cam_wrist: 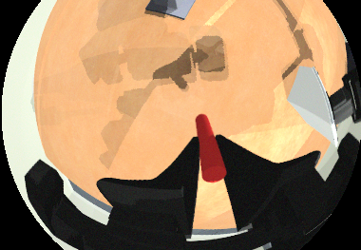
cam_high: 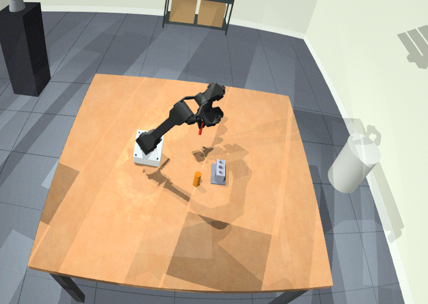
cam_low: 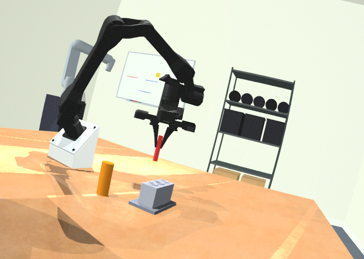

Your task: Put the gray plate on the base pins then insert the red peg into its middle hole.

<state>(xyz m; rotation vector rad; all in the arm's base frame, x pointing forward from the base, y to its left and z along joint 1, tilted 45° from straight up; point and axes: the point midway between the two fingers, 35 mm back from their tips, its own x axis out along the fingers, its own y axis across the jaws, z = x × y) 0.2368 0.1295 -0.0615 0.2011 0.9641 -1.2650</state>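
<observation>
The gray plate is 110 mm ahead of my gripper tip, 180 mm to the right of it and 70 mm below it. Round my gripper tip: orange cylinder: 10 mm ahead, 250 mm to the right, 70 mm below; red peg: right at my gripper tip; base: 110 mm ahead, 180 mm to the right, 110 mm below.
</observation>
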